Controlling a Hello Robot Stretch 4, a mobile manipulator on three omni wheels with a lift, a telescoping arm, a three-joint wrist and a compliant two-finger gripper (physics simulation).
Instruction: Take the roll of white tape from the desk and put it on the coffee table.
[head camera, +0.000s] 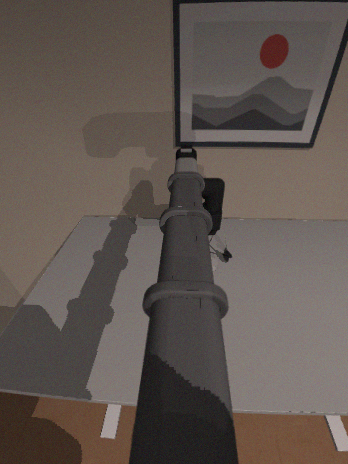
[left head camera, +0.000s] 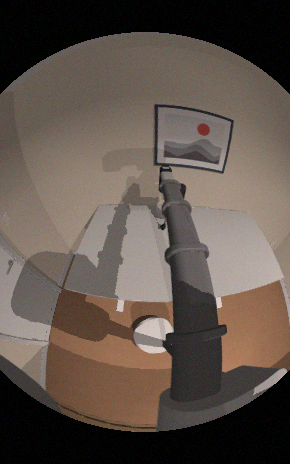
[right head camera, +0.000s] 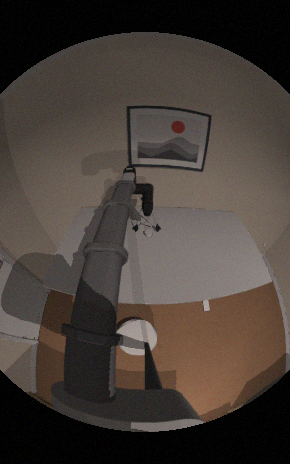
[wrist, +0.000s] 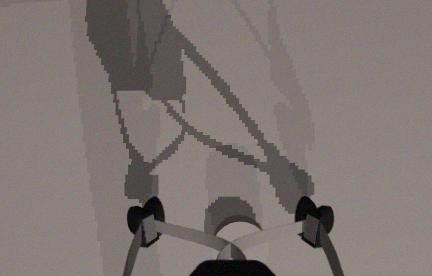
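The roll of white tape lies on the white desk, near its wall side. In the wrist view the finger links and gripper body hide its lower part. My gripper is open, pointing down over the desk, with one fingertip on each side of the roll and space between. Its height above the desk is hard to judge. In the head view the arm hides most of the gripper. I cannot identify the coffee table with certainty.
The extended arm reaches across the desk toward the wall. A framed picture hangs behind. A round white object stands in front of the desk on the brown floor.
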